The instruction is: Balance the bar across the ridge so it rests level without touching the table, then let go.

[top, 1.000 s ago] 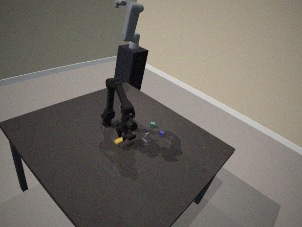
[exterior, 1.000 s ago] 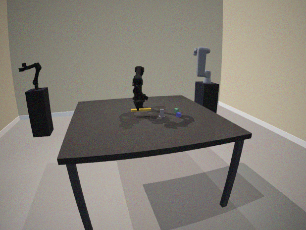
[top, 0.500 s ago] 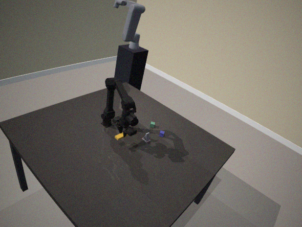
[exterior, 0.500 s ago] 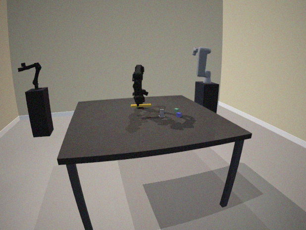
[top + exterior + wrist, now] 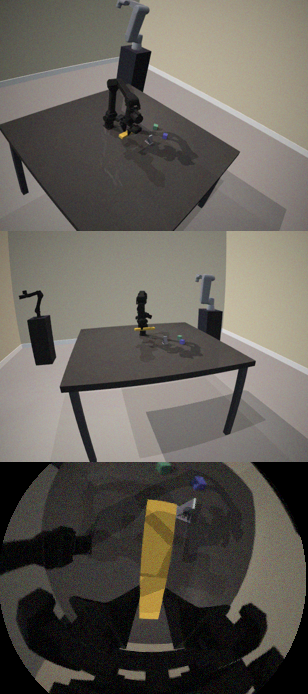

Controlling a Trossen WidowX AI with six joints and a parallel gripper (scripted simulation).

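Now: gripper tip 3 cm to the right of the bar. Also, from my gripper tip: blue cube (11 cm ahead, 32 cm to the left, 10 cm below); green cube (1 cm behind, 35 cm to the left, 10 cm below).
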